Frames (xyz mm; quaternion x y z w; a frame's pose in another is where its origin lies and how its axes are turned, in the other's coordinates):
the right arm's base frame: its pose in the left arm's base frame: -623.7 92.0 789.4 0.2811 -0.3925 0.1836 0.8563
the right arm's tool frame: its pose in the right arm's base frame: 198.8 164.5 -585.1 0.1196 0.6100 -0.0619 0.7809
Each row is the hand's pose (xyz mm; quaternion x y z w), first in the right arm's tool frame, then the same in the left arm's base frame.
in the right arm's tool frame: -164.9 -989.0 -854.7 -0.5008 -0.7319 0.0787 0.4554
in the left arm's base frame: -453.9 22.2 -478.5 -0.0909 -0.7052 0.1667 0.6832
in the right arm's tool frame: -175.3 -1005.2 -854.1 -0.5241 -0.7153 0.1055 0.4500
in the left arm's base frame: -453.7 3.8 -484.1 -0.1111 -0.7053 0.1986 0.6713
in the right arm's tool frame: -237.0 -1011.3 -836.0 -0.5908 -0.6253 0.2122 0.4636
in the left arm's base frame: -482.2 -46.3 -454.9 -0.1675 -0.6677 0.3354 0.6431
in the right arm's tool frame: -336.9 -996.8 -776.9 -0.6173 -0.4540 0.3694 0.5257
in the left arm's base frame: -520.9 -117.9 -370.9 -0.1892 -0.5451 0.5407 0.6121
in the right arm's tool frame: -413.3 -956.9 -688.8 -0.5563 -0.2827 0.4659 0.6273
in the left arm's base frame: -537.3 -163.6 -257.6 -0.1397 -0.3712 0.6822 0.6143
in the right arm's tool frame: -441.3 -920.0 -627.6 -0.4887 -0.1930 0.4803 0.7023
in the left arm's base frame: -535.6 -172.2 -181.4 -0.0863 -0.2551 0.7218 0.6375
